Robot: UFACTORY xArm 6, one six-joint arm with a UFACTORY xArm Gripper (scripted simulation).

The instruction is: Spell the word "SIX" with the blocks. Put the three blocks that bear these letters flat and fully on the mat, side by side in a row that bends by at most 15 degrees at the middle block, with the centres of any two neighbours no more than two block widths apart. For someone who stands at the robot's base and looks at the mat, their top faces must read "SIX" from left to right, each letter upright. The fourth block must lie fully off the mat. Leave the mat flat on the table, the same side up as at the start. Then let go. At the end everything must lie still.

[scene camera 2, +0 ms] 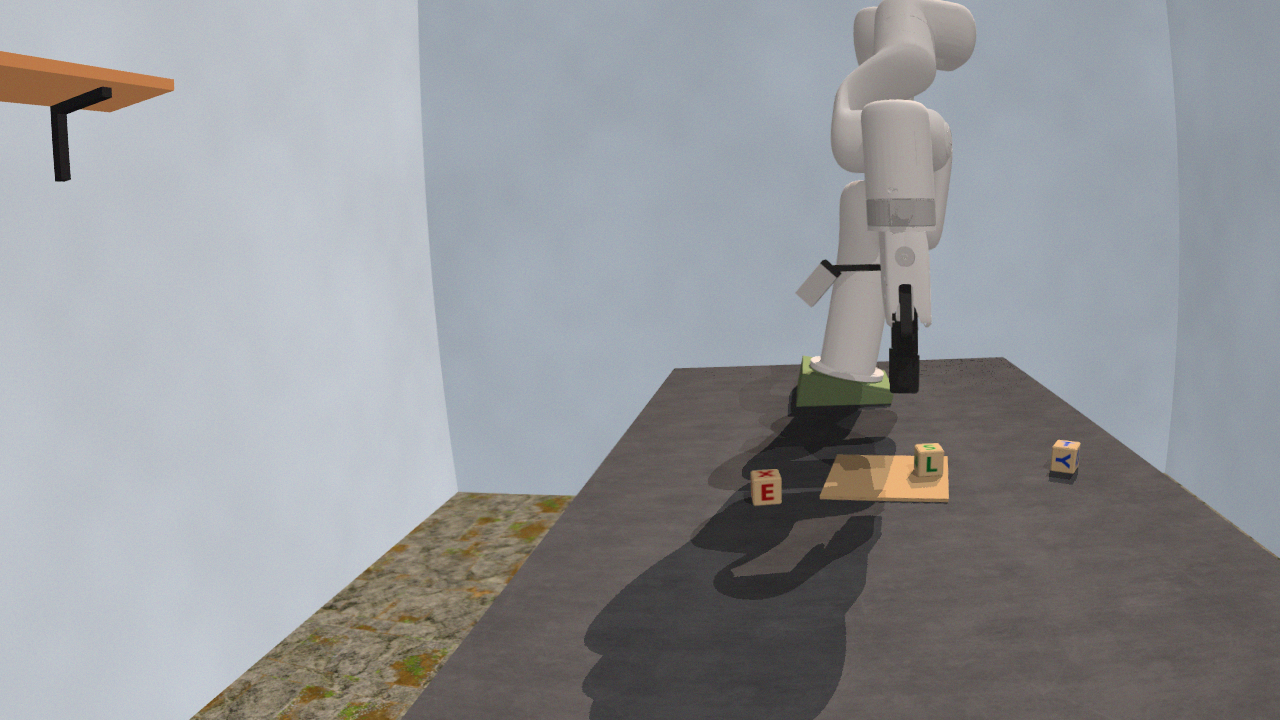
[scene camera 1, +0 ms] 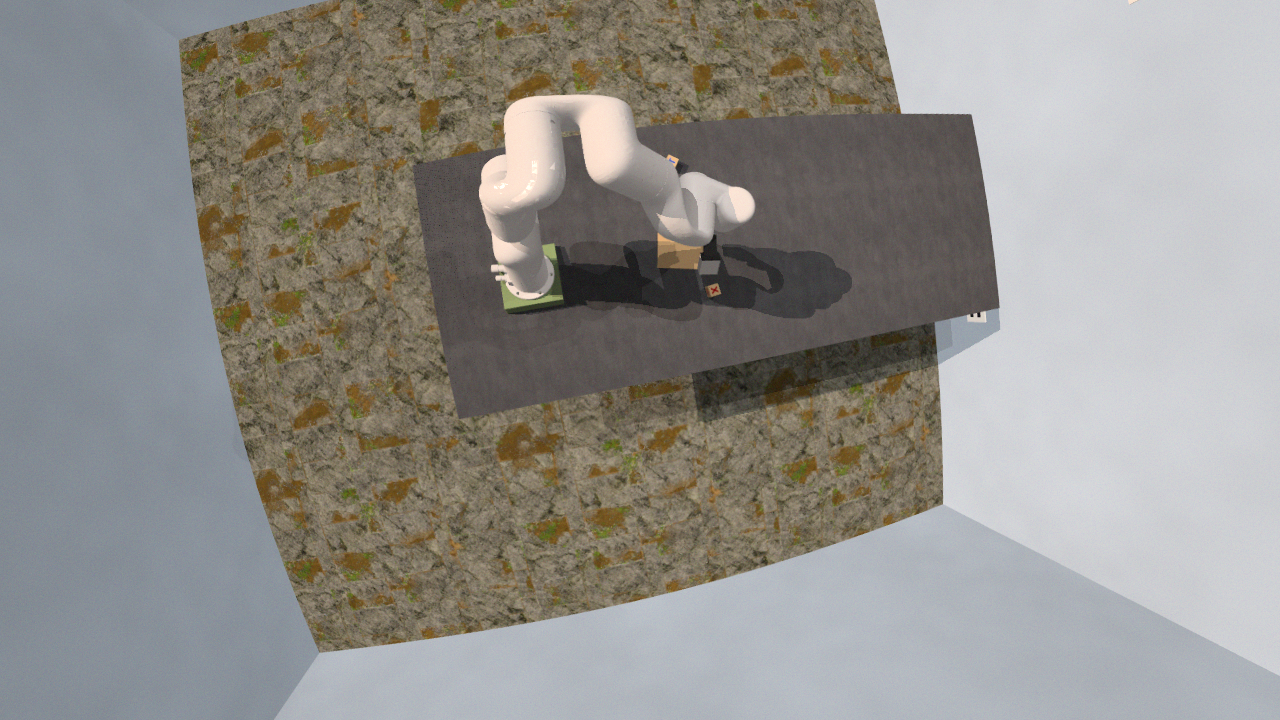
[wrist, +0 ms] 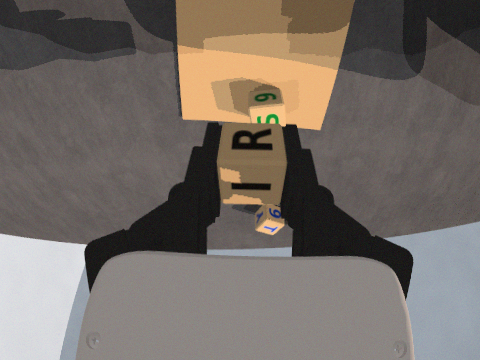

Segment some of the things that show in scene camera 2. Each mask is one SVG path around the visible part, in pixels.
My gripper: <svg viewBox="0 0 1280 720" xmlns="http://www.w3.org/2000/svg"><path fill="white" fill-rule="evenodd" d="M867 226L868 231L879 231L880 264L873 266L862 266L871 264L832 265L829 261L822 260L795 293L812 307L831 287L830 285L839 277L838 275L842 274L841 271L881 271L886 323L891 327L891 348L889 348L890 392L917 393L919 391L918 318L921 323L924 323L925 327L929 327L932 324L927 231L936 231L936 226Z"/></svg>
A tan mat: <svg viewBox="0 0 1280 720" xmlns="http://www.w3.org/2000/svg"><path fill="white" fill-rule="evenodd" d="M820 494L820 499L949 502L948 456L944 456L942 476L919 477L914 470L914 456L837 455Z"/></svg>
